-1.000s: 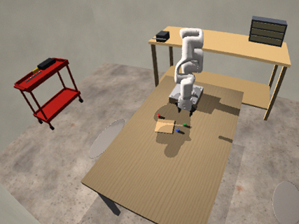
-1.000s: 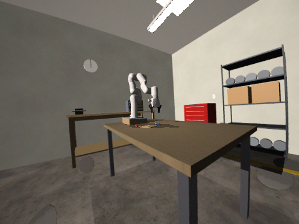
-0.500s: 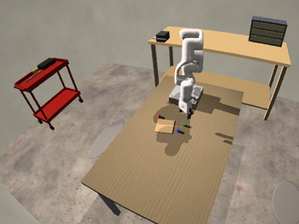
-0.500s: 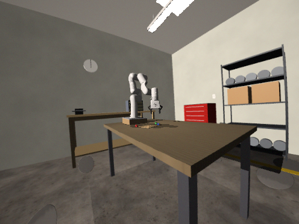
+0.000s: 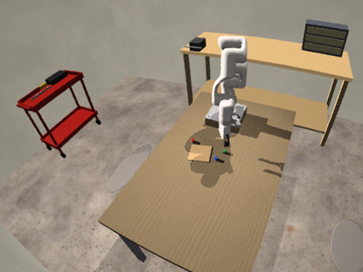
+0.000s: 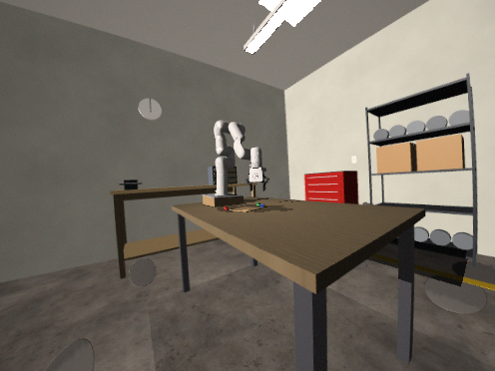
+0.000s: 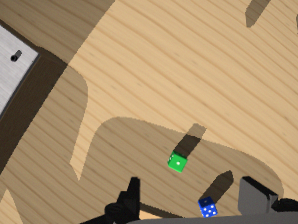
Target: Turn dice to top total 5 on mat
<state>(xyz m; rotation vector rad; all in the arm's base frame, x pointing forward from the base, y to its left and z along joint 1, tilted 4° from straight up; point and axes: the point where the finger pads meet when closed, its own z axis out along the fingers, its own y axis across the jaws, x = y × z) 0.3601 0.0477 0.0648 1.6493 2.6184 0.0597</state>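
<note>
My gripper is now 10 cm above the green die. Also, from my hand: tan mat: 16 cm to the right, 11 cm below, 4 cm ahead; blue die: 10 cm below, 7 cm ahead, 4 cm to the right; red die: 24 cm to the right, 10 cm below, 5 cm behind.
</note>
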